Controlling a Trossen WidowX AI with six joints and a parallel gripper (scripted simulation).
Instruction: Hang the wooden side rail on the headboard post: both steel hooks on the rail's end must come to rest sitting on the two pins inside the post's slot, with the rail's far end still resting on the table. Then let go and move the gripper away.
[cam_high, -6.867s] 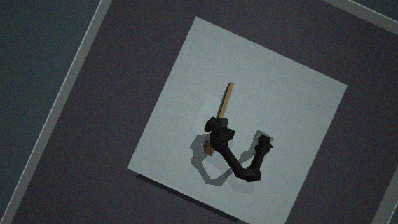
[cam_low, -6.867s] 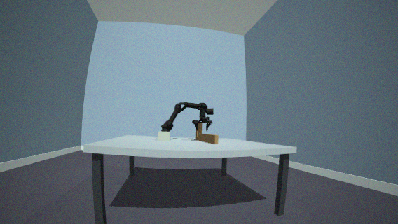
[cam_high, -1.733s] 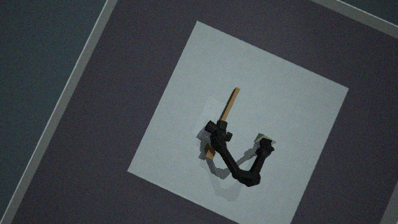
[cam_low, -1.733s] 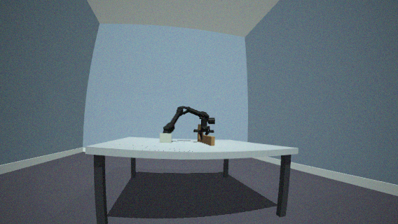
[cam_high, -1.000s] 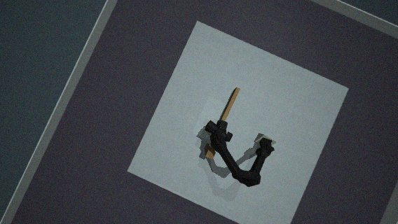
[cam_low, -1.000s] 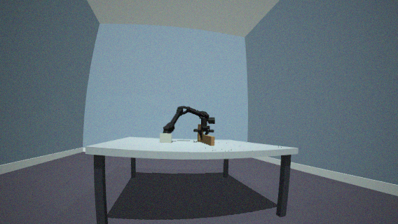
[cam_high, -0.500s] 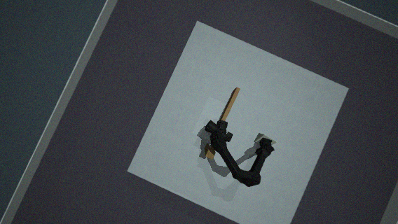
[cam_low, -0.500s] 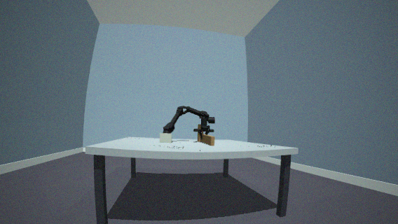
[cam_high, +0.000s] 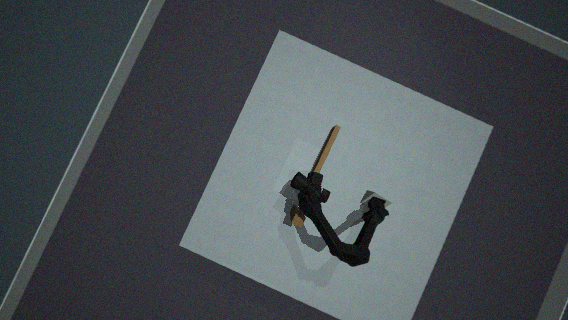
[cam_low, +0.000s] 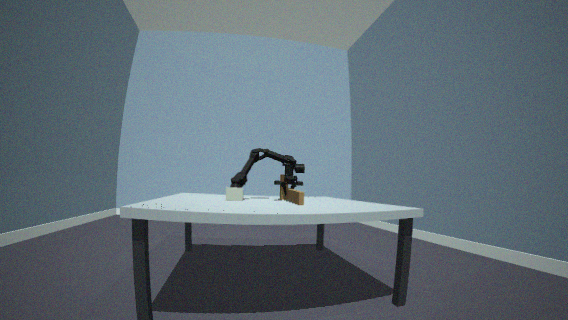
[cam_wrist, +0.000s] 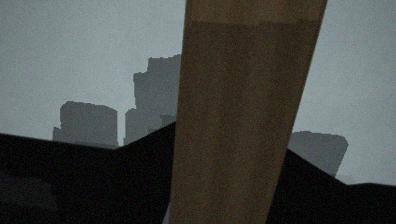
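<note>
The headboard post lies 2 cm ahead of my gripper tip, 14 cm to the left of it and 6 cm above it.
</note>
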